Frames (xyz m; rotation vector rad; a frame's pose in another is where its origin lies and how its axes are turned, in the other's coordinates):
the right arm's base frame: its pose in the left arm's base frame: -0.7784 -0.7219 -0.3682 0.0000 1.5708 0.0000
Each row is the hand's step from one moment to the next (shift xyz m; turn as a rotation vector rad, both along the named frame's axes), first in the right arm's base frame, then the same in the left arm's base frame.
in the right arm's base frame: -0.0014 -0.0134 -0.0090 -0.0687 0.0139 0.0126
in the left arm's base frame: -0.0090 -0.0134 0.0014 0.0126 0.0139 0.0687
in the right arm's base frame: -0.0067 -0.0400 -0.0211 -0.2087 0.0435 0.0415
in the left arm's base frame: -0.0211 -0.0400 0.0067 0.0415 0.0435 0.2087
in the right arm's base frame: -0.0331 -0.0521 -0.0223 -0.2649 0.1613 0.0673
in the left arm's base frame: -0.0223 -0.0521 0.0331 0.0673 0.1613 0.2649
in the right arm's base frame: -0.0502 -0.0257 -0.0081 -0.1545 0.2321 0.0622
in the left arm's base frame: -0.0081 -0.0257 0.0502 0.0622 0.2321 0.1545
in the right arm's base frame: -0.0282 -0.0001 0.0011 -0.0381 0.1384 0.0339
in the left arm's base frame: 0.0011 -0.0001 0.0282 0.0339 0.1384 0.0381
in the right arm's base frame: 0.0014 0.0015 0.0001 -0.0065 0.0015 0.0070
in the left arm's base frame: 0.0001 0.0015 -0.0014 0.0070 0.0015 0.0065
